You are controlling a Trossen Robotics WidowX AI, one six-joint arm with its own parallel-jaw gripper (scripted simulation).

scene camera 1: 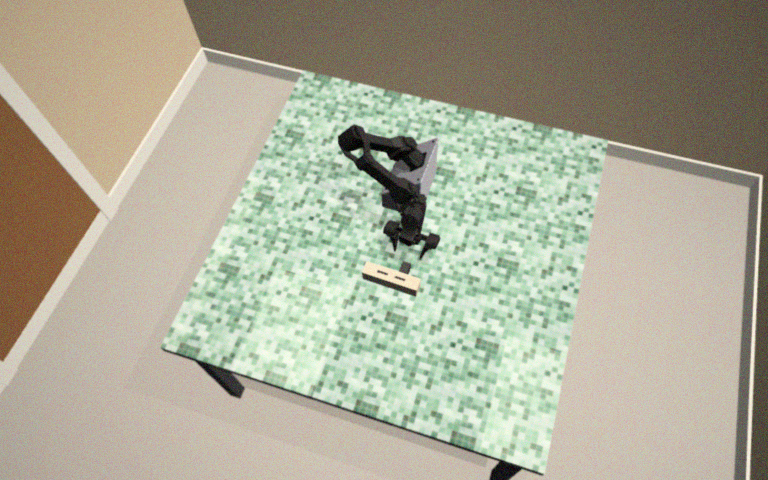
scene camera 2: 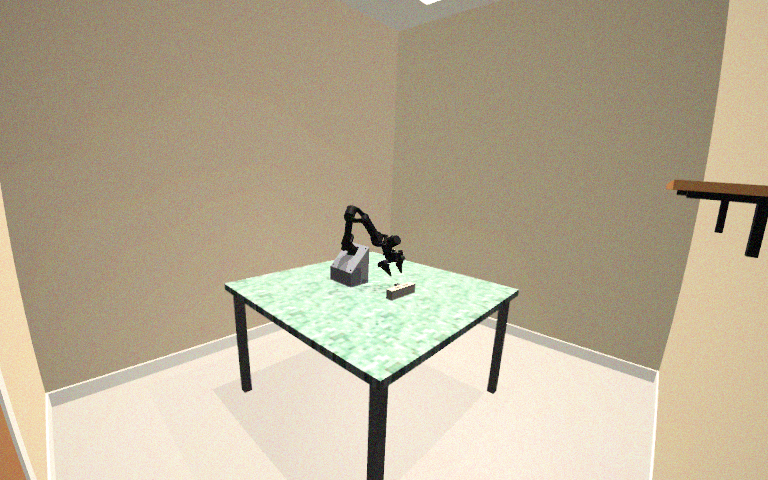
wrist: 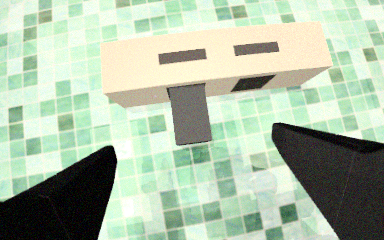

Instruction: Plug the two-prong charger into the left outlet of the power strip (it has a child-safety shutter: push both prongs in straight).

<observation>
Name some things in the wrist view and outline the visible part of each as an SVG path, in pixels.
My gripper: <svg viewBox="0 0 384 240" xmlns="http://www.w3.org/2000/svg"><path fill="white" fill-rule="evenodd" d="M114 146L105 145L34 187L15 195L11 199L9 198L5 202L0 201L0 240L98 240L107 205L112 194L118 165ZM274 123L272 125L273 144L276 146L285 164L291 169L293 175L299 180L299 183L310 196L310 199L313 200L315 206L318 207L320 213L323 214L323 217L330 224L339 240L384 240L384 143L281 122Z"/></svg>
A charger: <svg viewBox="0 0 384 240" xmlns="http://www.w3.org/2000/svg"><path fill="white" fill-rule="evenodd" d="M204 84L169 88L175 143L177 146L204 143L212 140Z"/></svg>
</observation>
